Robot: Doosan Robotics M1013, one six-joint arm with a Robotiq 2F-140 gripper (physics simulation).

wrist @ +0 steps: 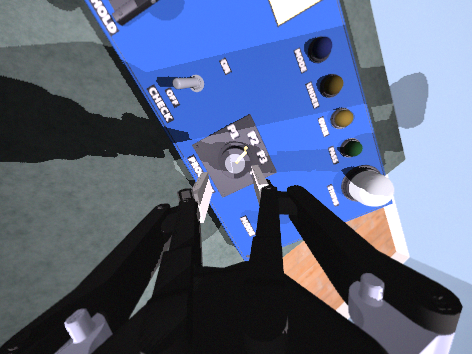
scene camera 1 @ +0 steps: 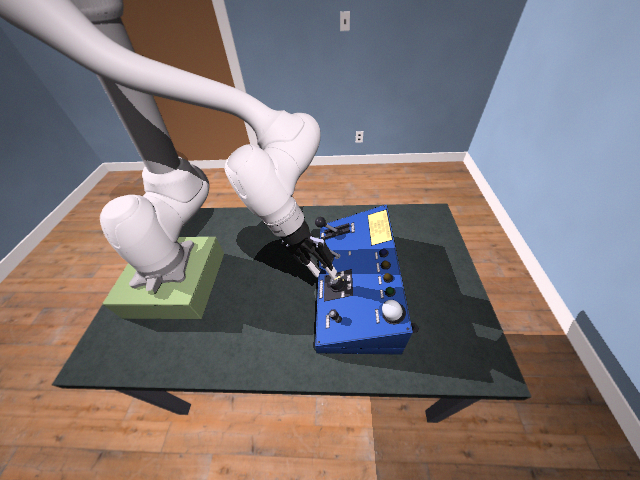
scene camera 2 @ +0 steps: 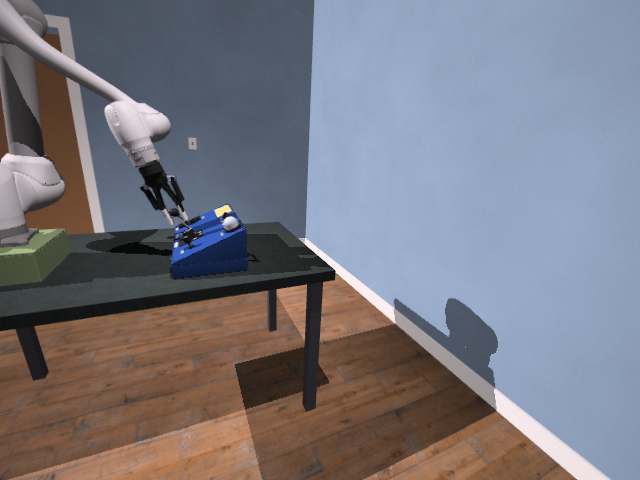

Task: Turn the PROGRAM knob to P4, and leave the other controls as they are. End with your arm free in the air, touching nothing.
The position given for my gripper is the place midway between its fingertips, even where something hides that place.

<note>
I see my gripper point(scene camera 1: 326, 274) and a blue control panel point(scene camera 1: 373, 314).
My gripper is seen too in the wrist view point(wrist: 231, 179) and in scene camera 2 point(scene camera 2: 179, 221). The blue control panel shows as well in the wrist view point(wrist: 287, 86) and in scene camera 2 point(scene camera 2: 220, 246).
</note>
